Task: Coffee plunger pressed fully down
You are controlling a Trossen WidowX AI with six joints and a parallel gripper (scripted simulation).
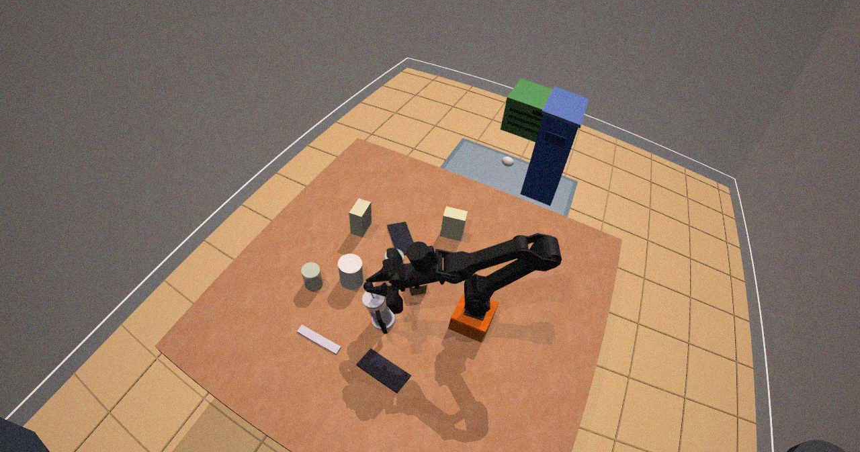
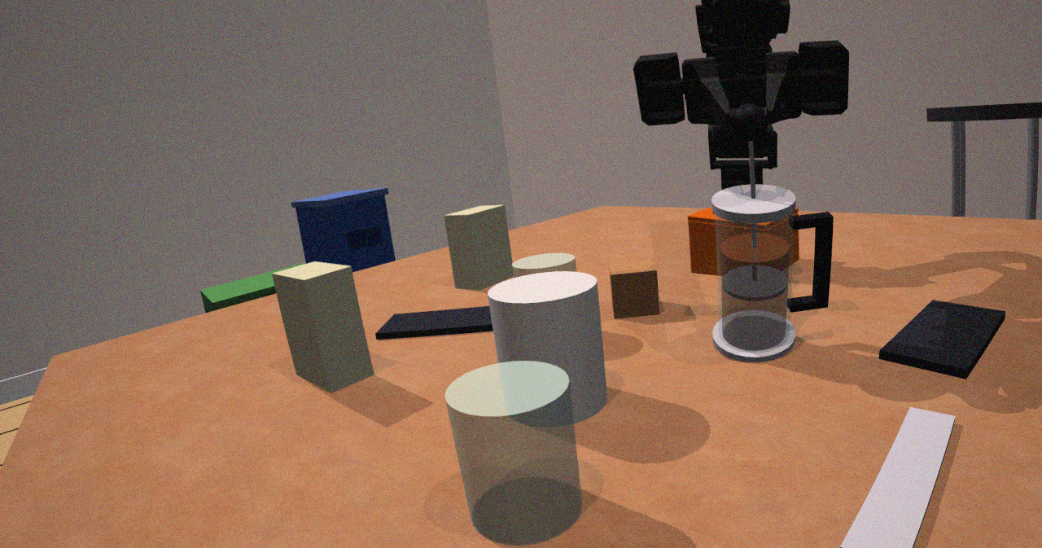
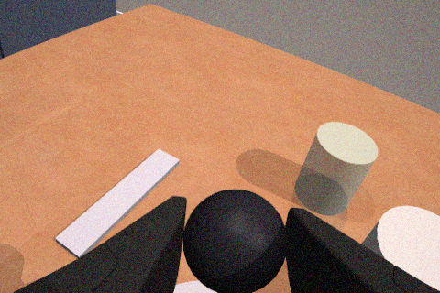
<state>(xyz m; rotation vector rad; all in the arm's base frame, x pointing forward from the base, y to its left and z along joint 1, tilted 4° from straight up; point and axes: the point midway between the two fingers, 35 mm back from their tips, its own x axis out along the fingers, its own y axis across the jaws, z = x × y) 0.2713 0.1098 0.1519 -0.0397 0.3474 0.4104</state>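
Now: gripper tip 10 cm above the coffee press and 3 cm past it. Also, from my gripper tip: white cylinder: 15 cm below, 12 cm to the right, 12 cm ahead; then brown cube: 18 cm to the right, 17 cm below, 9 cm behind.
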